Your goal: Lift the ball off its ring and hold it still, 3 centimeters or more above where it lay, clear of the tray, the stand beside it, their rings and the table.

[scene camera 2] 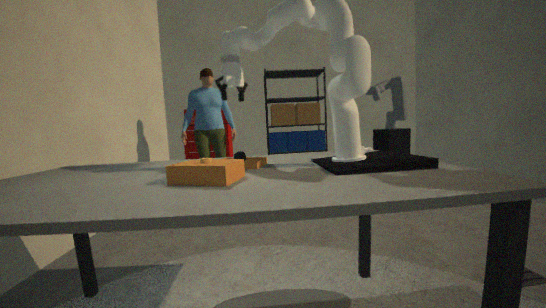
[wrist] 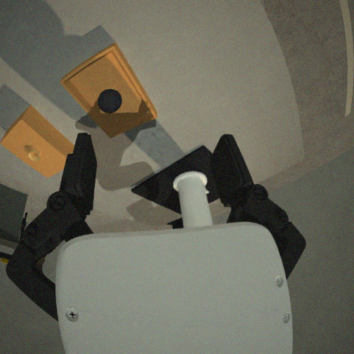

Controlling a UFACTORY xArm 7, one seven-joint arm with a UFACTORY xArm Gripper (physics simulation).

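Seen in the pictures: gripper, fingertip midpoint: [scene camera 2: 233, 100]; arm's base, origin of the base link: [scene camera 2: 348, 159].
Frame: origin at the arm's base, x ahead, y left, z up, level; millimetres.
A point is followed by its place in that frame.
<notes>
The dark ball [scene camera 2: 240, 155] {x 394, y -135, z 31 mm} [wrist: 109, 101] rests in the shallow orange tray [scene camera 2: 258, 162] {x 335, y -69, z 7 mm} [wrist: 138, 82]; its ring under it cannot be made out. The orange stand [scene camera 2: 197, 175] {x 537, y 126, z 13 mm} [wrist: 40, 127] is a separate block beside the tray, with a small pale ring [scene camera 2: 205, 160] {x 515, y 82, z 48 mm} [wrist: 33, 153] on top. In the scene view the stand partly hides the tray. My gripper [scene camera 2: 233, 98] {x 398, y -294, z 263 mm} [wrist: 156, 146] is open and empty, high above the table. In the wrist view the ball shows beyond the fingertips, toward the upper left.
The grey table [scene camera 2: 300, 192] {x 302, y 298, z -16 mm} carries the arm's black base plate [scene camera 2: 390, 162] {x -43, y 173, z 7 mm} [wrist: 160, 187], to the right of the tray in the scene view. Behind the table are a person [scene camera 2: 209, 110] in a blue top, a red cabinet [scene camera 2: 190, 147] and a black shelf rack [scene camera 2: 326, 112].
</notes>
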